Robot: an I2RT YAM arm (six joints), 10 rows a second.
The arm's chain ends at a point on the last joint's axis. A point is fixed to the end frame.
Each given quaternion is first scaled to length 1.
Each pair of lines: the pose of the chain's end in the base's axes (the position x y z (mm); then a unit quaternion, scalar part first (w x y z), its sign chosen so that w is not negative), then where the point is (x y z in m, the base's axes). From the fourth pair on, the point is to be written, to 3 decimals.
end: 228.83 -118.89 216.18 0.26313 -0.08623 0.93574 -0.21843
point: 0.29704 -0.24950 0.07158
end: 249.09 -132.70 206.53 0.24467 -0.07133 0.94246 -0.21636
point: 0.30791 -0.26392 0.05840
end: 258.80 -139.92 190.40 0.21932 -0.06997 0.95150 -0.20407
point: 0.30841 -0.26797 0.03625
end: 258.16 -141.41 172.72 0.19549 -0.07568 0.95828 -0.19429
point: 0.300 -0.267 0.014
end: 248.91 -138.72 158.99 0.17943 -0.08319 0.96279 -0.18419
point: 0.286 -0.261 -0.003
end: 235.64 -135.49 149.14 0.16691 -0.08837 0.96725 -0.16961
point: 0.269 -0.253 -0.017
